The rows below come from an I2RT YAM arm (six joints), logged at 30 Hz.
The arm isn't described. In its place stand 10 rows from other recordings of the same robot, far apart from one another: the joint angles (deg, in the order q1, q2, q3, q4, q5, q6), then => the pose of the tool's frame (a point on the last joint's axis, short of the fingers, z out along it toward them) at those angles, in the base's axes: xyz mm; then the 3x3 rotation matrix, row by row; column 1 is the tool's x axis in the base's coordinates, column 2 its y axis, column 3 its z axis.
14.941, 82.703, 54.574, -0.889, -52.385, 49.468 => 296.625 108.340 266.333; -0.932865 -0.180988 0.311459; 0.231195 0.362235 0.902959; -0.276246 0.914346 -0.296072
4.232, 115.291, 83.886, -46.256, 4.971, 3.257 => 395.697 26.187 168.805; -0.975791 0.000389 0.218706; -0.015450 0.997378 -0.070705; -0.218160 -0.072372 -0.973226
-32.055, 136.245, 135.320, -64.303, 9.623, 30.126 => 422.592 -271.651 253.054; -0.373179 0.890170 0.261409; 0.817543 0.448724 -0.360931; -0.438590 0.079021 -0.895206
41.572, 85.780, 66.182, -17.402, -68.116, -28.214 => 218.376 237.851 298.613; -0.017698 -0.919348 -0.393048; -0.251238 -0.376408 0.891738; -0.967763 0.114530 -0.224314
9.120, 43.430, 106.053, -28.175, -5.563, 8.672 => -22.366 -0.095 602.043; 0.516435 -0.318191 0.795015; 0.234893 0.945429 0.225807; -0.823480 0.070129 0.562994
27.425, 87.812, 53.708, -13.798, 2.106, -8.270 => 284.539 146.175 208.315; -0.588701 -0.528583 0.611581; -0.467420 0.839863 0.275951; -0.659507 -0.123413 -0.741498
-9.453, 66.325, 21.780, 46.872, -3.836, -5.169 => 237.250 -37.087 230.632; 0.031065 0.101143 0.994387; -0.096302 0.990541 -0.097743; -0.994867 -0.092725 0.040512
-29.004, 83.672, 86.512, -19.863, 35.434, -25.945 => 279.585 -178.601 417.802; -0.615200 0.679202 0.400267; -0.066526 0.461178 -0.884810; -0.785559 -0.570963 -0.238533
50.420, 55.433, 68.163, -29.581, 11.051, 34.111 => 132.837 149.978 411.828; -0.511586 -0.425943 0.746226; 0.244998 0.760115 0.601832; -0.823563 0.490713 -0.284508
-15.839, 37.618, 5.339, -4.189, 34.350, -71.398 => 122.671 -55.682 133.080; -0.809694 -0.330803 0.484732; -0.583640 0.367607 -0.724037; 0.061322 -0.869158 -0.490719
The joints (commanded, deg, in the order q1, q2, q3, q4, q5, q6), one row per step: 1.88 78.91 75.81 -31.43 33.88 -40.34; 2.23 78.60 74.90 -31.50 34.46 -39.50; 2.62 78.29 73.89 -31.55 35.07 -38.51; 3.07 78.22 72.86 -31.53 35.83 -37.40; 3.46 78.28 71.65 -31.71 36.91 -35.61; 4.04 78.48 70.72 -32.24 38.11 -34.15; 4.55 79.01 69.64 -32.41 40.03 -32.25; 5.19 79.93 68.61 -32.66 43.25 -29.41; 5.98 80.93 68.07 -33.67 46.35 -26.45; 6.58 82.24 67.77 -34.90 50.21 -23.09; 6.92 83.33 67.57 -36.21 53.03 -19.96; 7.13 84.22 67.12 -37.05 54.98 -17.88; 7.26 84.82 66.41 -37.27 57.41 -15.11; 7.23 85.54 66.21 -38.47 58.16 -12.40; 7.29 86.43 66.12 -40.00 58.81 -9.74
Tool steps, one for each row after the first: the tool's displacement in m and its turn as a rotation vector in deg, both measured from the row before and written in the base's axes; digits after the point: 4 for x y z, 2 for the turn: -0.0017 0.0015 -0.0038 0.23 0.21 -0.52; -0.0018 0.0017 -0.0043 0.30 0.20 -0.58; -0.0008 0.0019 -0.0054 0.26 0.31 -0.70; -0.0008 0.0014 -0.0073 0.46 0.42 -1.35; -0.0007 0.0024 -0.0068 0.09 0.78 -1.08; 0.0005 0.0018 -0.0085 -0.18 0.57 -1.91; 0.0012 0.0019 -0.0097 -0.66 0.26 -3.16; 0.0007 0.0028 -0.0082 -0.76 0.39 -2.88; 0.0013 0.0017 -0.0081 -1.40 0.18 -3.65; 0.0007 0.0008 -0.0067 -0.96 0.03 -2.95; 0.0004 0.0004 -0.0068 -0.88 0.39 -1.94; -0.0003 -0.0002 -0.0059 -1.00 -0.90 -2.53; -0.0001 -0.0004 -0.0053 0.19 -0.15 -1.65; 0.0000 0.0001 -0.0058 0.13 0.26 -1.47
